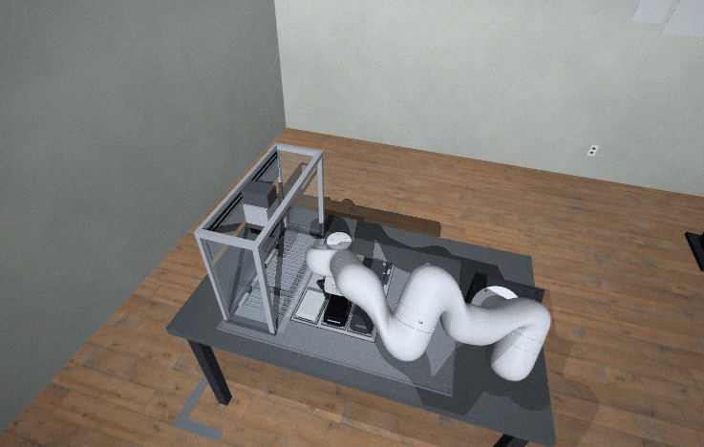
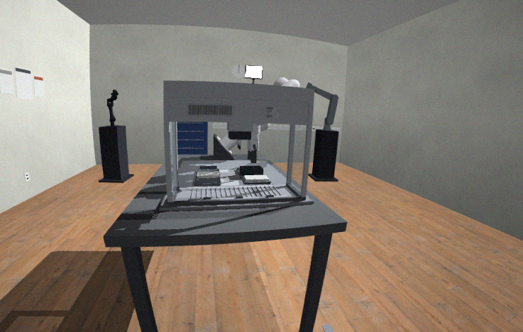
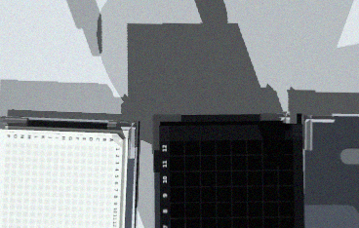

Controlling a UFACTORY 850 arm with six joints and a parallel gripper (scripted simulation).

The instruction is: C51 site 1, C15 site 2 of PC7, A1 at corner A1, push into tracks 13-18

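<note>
Right now my hand is 7 cm above the black deep-well block C51. Round my hand: nest S1: 11 cm behind, 1 cm to the right, 9 cm below; then nest S2: 9 cm below; then white 96-well plate C15: 4 cm ahead, 25 cm to the right, 8 cm below.
</note>
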